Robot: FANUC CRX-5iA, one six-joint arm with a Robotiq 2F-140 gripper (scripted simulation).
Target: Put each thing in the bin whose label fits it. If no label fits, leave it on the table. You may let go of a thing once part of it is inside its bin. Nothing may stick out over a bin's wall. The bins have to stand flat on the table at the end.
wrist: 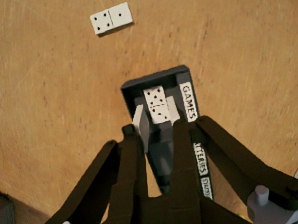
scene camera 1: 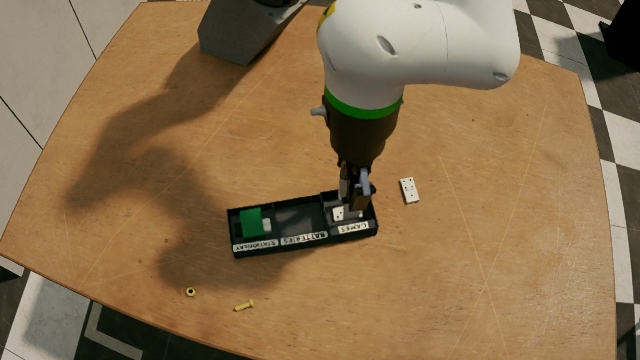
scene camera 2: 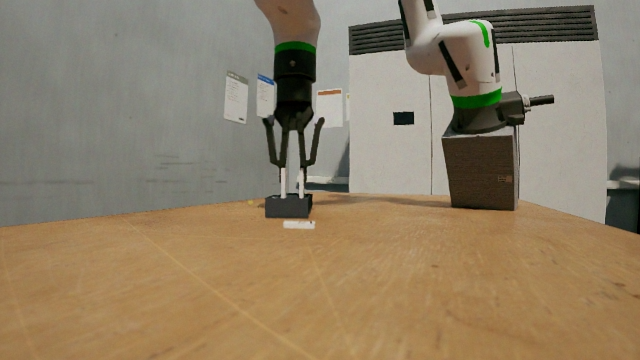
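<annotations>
I see a black three-part bin tray in the wrist view, in scene camera 1 and in scene camera 2 [292, 207]. On the black three-part bin tray, [wrist: 160, 156] and [scene camera 1: 297, 212] are the same spot. My gripper is there too, in the wrist view [157, 111] as well as in scene camera 1 and scene camera 2. On my gripper, [scene camera 1: 370, 185] and [scene camera 2: 268, 122] are the same spot.
</annotations>
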